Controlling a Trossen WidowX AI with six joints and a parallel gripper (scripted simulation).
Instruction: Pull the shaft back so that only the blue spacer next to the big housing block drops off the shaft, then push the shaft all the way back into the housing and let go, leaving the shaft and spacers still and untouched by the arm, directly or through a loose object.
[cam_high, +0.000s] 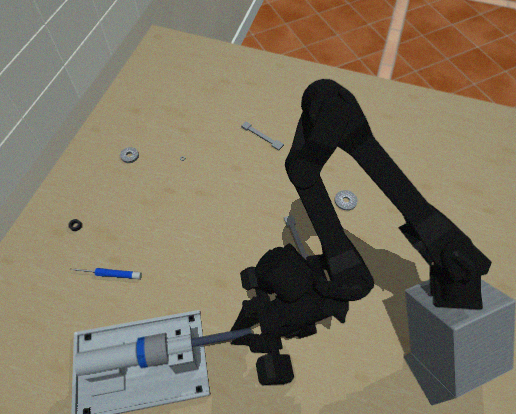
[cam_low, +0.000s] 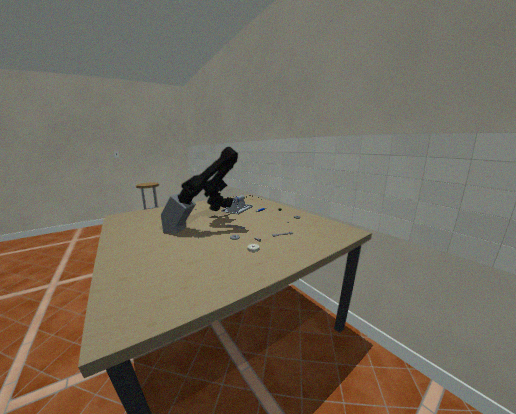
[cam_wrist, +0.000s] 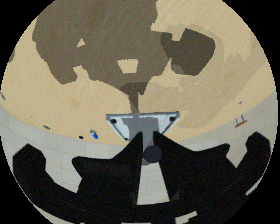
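The dark shaft is 70 mm ahead of my hand and 30 mm to the left of it. Round my hand: grey spacer 130 mm ahead, 50 mm to the left; then blue spacer 160 mm ahead, 60 mm to the left.
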